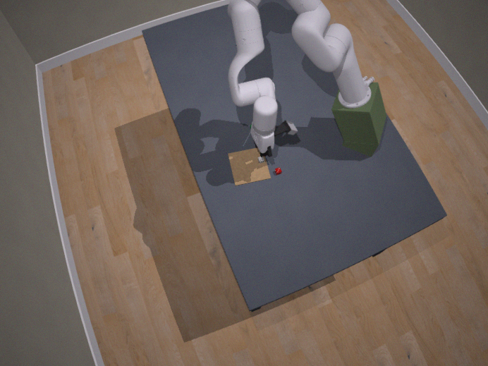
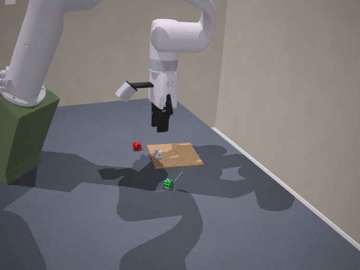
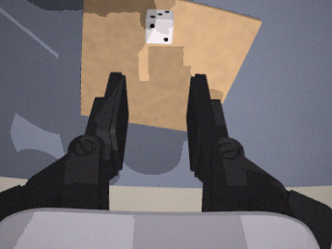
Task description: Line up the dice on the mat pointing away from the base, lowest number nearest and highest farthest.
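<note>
My gripper is now 30 mm past the red die, 80 mm to the right of it and 100 mm above it. Round my hand: mat: 50 mm ahead, 10 mm to the right, 110 mm below; white die: 100 mm below; green die: 70 mm behind, 140 mm to the right, 100 mm below.
</note>
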